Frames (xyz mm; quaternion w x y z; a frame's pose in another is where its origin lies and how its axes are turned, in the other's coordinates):
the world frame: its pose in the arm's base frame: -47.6 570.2 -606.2 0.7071 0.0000 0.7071 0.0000
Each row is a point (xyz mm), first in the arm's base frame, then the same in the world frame.
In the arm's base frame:
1: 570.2 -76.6 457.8
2: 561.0 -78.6 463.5
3: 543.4 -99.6 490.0
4: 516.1 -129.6 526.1
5: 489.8 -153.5 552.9
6: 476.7 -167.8 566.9
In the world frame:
1: -1064.0 -646.8 617.8
2: -1069.7 -648.8 608.6
3: -1096.2 -669.8 591.0
4: -1132.3 -699.8 563.7
5: -1159.1 -723.7 537.4
6: -1173.1 -738.0 524.3

